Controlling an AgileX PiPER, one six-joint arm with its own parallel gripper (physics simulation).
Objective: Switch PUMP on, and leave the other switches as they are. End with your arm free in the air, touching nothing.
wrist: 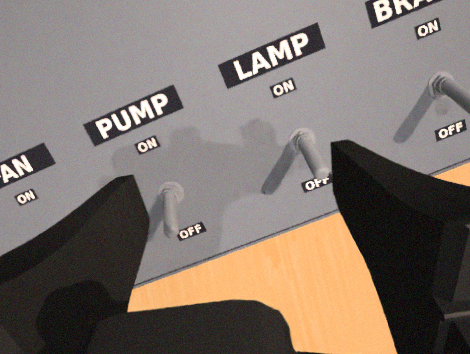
Scene:
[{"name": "my gripper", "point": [234, 182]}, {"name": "grey switch panel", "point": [211, 107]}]

